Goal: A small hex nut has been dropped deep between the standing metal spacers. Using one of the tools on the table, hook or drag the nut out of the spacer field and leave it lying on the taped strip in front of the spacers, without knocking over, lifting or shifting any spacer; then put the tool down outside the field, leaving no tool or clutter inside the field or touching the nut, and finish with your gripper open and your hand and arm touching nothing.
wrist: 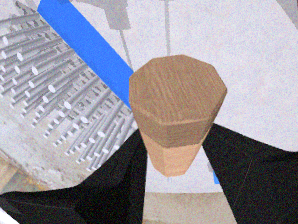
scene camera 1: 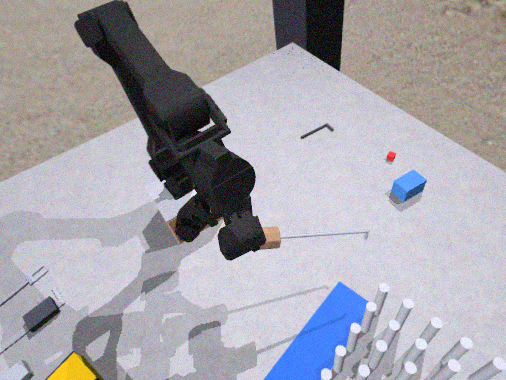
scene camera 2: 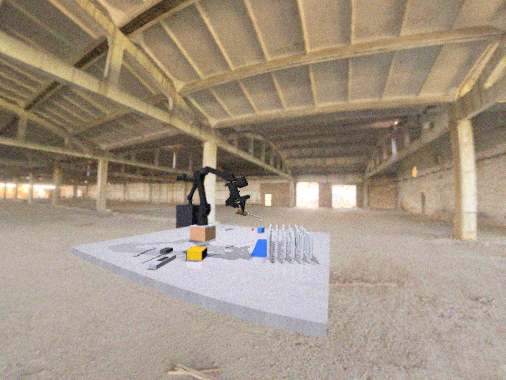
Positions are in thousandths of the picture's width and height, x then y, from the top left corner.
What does the gripper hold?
A hook tool.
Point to a blue block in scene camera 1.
815,483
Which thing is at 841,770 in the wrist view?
The gripper.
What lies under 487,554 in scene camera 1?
The gripper.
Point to a hook tool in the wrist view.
589,444
